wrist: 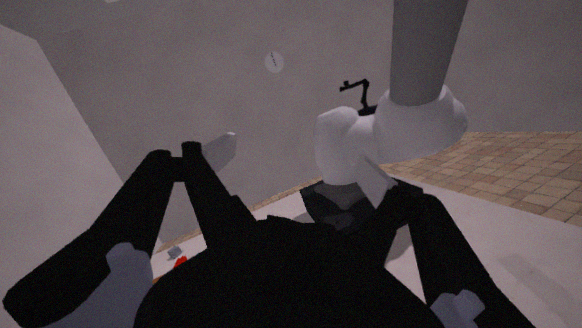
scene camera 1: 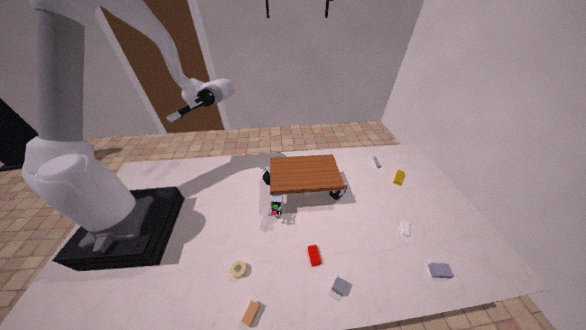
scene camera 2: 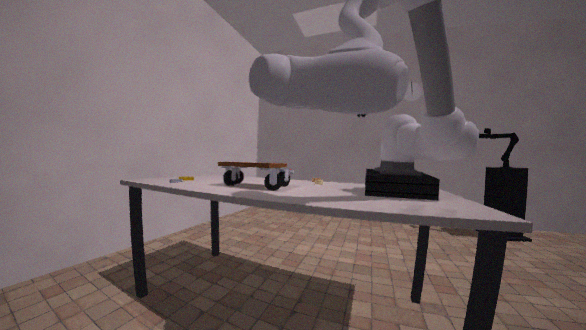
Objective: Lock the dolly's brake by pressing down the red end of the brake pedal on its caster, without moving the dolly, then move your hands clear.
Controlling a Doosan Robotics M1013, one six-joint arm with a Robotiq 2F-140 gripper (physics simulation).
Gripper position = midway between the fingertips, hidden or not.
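Observation:
My own gripper (wrist: 296, 155) is there for me to see. I can see a dolly as well, at (scene camera 1: 297, 174), and scene camera 2 shows me that same dolly (scene camera 2: 273, 181).

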